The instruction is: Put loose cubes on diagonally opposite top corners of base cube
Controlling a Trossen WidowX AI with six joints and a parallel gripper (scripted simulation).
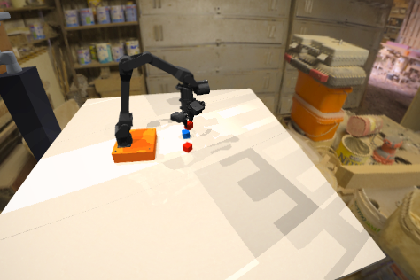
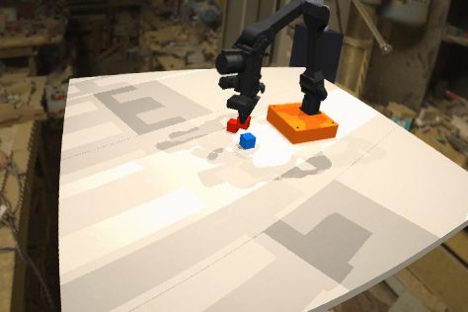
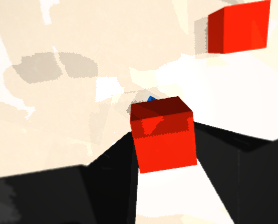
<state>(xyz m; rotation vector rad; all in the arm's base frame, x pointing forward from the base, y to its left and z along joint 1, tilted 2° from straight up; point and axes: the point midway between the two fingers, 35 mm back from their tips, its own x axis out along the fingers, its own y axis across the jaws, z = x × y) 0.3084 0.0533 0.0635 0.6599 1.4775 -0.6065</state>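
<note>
The blue cube lies 60 mm below my gripper tip, 10 mm to the left of it and 10 mm behind it.
</note>
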